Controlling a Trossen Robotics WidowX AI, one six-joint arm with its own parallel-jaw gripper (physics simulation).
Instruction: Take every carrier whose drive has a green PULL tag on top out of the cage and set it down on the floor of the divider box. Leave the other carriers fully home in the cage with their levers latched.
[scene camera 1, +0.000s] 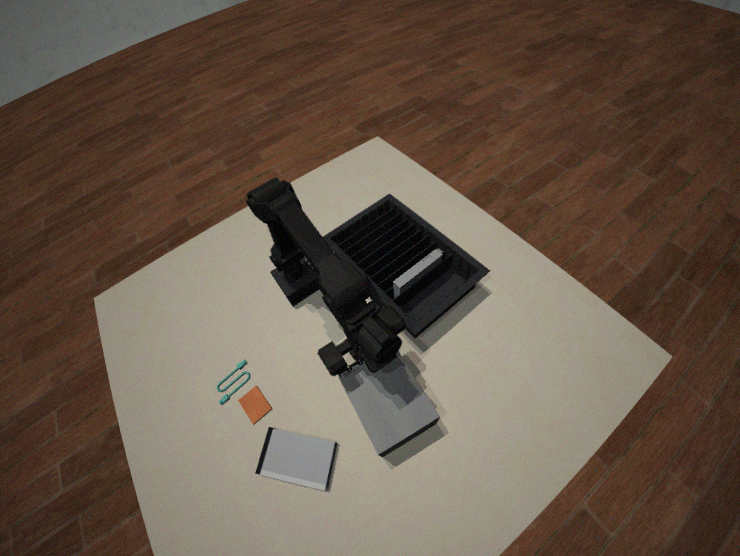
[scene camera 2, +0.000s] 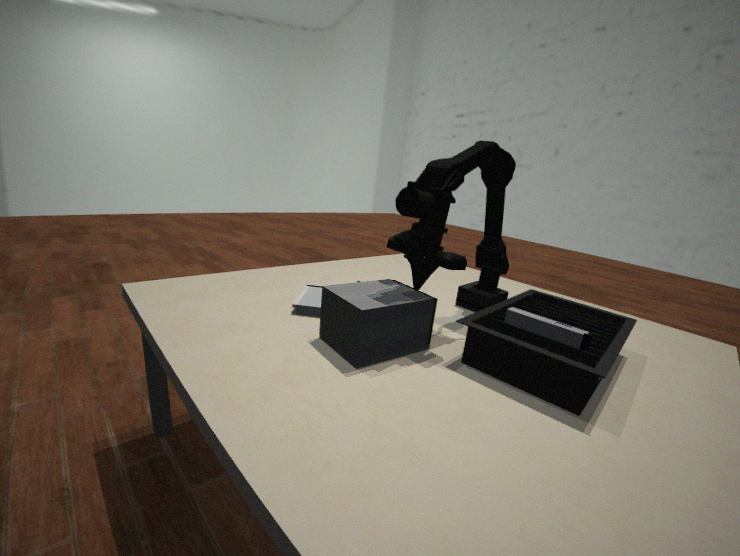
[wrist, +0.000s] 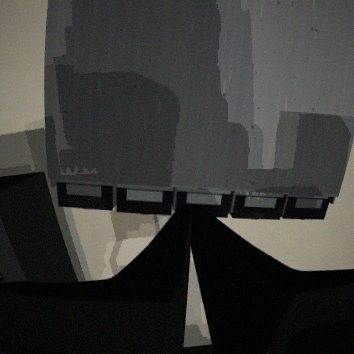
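Where they show: gripper, between the fingertips: (scene camera 2: 416, 289) (wrist: 188, 211); arm's base, origin of its link: (scene camera 1: 293, 270) (scene camera 2: 487, 288).
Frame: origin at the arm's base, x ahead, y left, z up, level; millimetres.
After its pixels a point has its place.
Observation:
The grey cage (scene camera 1: 397, 427) {x 535, y -9, z 58 mm} (scene camera 2: 373, 331) {x 539, y 78, z 11 mm} (wrist: 205, 100) {x 422, y 21, z 58 mm} stands on the table with its solid top up. The wrist view shows several dark carrier fronts (wrist: 86, 203) {x 376, y 77, z 55 mm} in a row along its edge; their tags, and whether their levers are latched, cannot be made out. My gripper (scene camera 2: 417, 286) {x 371, y 28, z 56 mm} (wrist: 188, 211) {x 371, y 28, z 56 mm} is shut and empty, pointing down at the cage's front edge, near the middle carrier front; contact cannot be told. The black divider box (scene camera 1: 442, 312) {x 358, y 275, z -42 mm} (scene camera 2: 529, 373) {x 356, y 309, z -22 mm} has many slots. One light grey carrier (scene camera 1: 418, 272) {x 259, y 266, z 50 mm} (scene camera 2: 545, 327) {x 260, y 284, z 38 mm} stands on edge in it. No green tag shows.
A flat silver slab with dark ends (scene camera 1: 297, 459) {x 451, y -236, z -33 mm} (scene camera 2: 307, 298) {x 485, y -234, z -34 mm} lies beside the cage. An orange square (scene camera 1: 255, 404) {x 269, y -275, z -56 mm} and a teal cable (scene camera 1: 233, 382) {x 179, y -304, z -56 mm} lie near it. The arm's base (scene camera 1: 294, 285) {x 48, y -22, z 0 mm} (scene camera 2: 481, 295) {x 66, y 22, z -5 mm} stands beside the divider box.

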